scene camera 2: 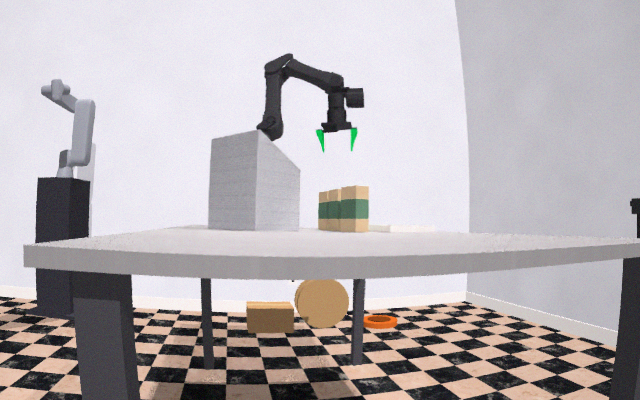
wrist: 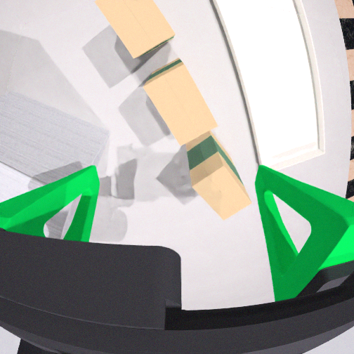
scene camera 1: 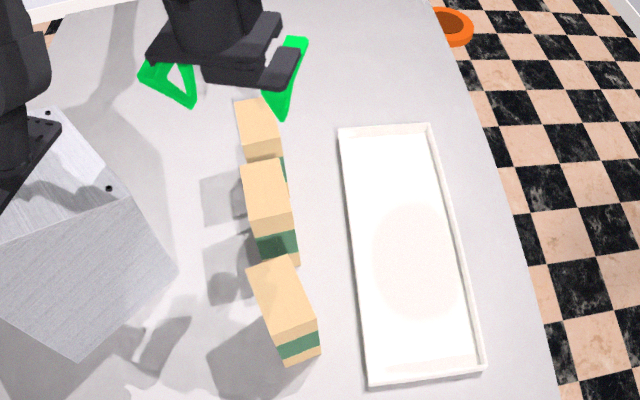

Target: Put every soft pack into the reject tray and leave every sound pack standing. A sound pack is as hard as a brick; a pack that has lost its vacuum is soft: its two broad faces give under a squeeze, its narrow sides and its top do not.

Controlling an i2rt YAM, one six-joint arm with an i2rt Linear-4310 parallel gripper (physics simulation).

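Where they show: gripper, fingertip midpoint: [scene camera 2: 337,151] [scene camera 1: 237,110]; arm's base at its link origin: [scene camera 2: 255,154] [scene camera 1: 4,167].
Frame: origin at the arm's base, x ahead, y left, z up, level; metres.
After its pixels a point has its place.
Three tan packs with green bands stand upright in a row. The far pack [scene camera 1: 258,122] {x 0.264, y 0.158, z -0.107 m} [wrist: 222,192] is beyond the middle pack [scene camera 1: 267,192] {x 0.291, y 0.049, z -0.107 m} [wrist: 182,107], and the near pack [scene camera 1: 282,300] {x 0.322, y -0.081, z -0.113 m} [scene camera 2: 355,209] {x 0.314, y -0.120, z -0.178 m} [wrist: 137,25] is turned slightly. Their softness cannot be told by sight. The white reject tray [scene camera 1: 400,175] {x 0.461, y 0.181, z -0.243 m} [scene camera 2: 410,228] {x 0.485, y -0.131, z -0.234 m} [wrist: 280,75] lies to their right, with no pack in it. My gripper [scene camera 1: 237,114] {x 0.277, y 0.054, z 0.024 m} [scene camera 2: 338,150] {x 0.277, y 0.054, z 0.024 m} [wrist: 176,174] is open and empty, high above the table at the far end of the row. The far pack shows between the fingers in the wrist view, nearer the right one, well below them.
The grey metal pedestal [scene camera 1: 90,280] {x 0.089, y -0.076, z -0.119 m} [scene camera 2: 232,185] {x -0.060, y -0.087, z -0.112 m} [wrist: 45,130] of the arm stands left of the packs. The table [scene camera 1: 370,65] {x 0.415, y 0.439, z -0.246 m} [scene camera 2: 320,267] {x 0.149, y -0.975, z -0.256 m} ends at a curved edge right of the tray. An orange ring [scene camera 1: 469,36] [scene camera 2: 380,325] lies on the chequered floor.
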